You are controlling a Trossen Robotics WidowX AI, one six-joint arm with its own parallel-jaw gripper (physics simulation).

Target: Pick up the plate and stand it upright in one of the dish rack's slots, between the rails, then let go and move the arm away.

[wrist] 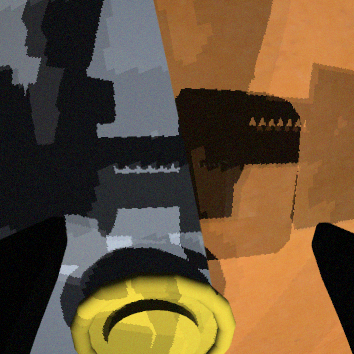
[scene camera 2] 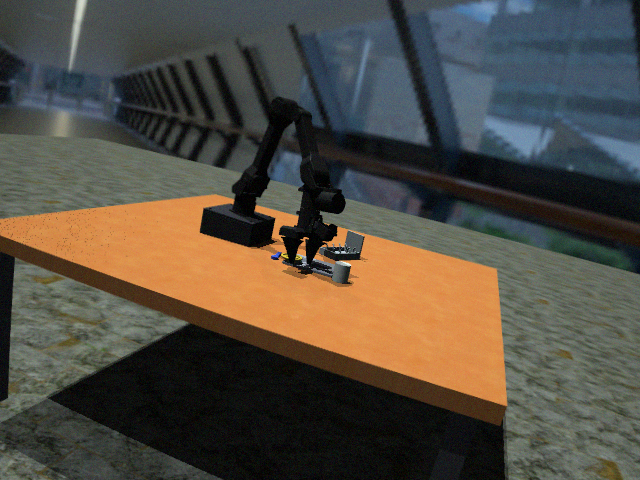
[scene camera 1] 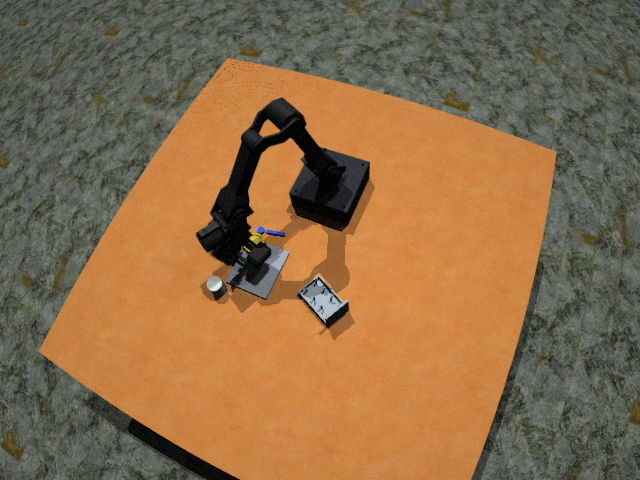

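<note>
The yellow round plate (scene camera 1: pixel 256 239) (scene camera 2: pixel 291 256) (wrist: pixel 155 327) lies low at the edge of a grey board, its rim facing up; part of it is hidden by the gripper in both scene views and cut off at the bottom of the wrist view. My gripper (scene camera 1: pixel 248 257) (scene camera 2: pixel 301 262) (wrist: pixel 194 235) is open and empty, pointing down low over the board beside the plate. In the wrist view the plate shows between the spread fingers, nearer the left one. The grey dish rack (scene camera 1: pixel 338 313) (scene camera 2: pixel 354 242) stands apart from them, with short pegs and a raised end panel.
The grey square board (scene camera 1: pixel 268 290) (wrist: pixel 135 50) lies under the gripper. A pale grey cup (scene camera 1: pixel 214 285) (scene camera 2: pixel 341 272) stands beside the board. A blue object with a handle (scene camera 1: pixel 275 233) (scene camera 2: pixel 276 255) lies near the plate, on the side toward the arm's black base (scene camera 1: pixel 330 191) (scene camera 2: pixel 235 224).
</note>
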